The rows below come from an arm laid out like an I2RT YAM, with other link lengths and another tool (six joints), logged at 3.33 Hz.
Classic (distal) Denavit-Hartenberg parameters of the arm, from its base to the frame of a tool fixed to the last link. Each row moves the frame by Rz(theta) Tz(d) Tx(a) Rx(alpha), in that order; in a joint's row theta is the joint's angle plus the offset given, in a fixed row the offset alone. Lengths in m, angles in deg.
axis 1: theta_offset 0, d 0.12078, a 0.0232, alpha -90
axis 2: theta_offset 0, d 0, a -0.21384, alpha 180
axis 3: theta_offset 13.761, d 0, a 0.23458, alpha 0
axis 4: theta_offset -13.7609, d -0.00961, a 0.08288, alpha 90
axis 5: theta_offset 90, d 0.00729, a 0, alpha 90
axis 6: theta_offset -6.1, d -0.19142, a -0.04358, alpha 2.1
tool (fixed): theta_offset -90, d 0.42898, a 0, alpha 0
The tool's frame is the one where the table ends.
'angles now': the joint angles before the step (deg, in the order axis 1, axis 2, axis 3, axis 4, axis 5, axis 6). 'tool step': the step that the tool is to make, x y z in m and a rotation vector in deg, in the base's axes. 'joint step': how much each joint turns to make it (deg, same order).
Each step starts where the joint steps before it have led.
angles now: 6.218, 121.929, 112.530, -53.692, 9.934, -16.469
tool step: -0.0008, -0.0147, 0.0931, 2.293, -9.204, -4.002
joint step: -1.640, -11.820, -0.002, -2.922, 0.021, 2.796
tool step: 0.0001, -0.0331, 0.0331, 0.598, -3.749, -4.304
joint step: -3.750, -4.028, 0.039, -0.416, 0.006, 0.707
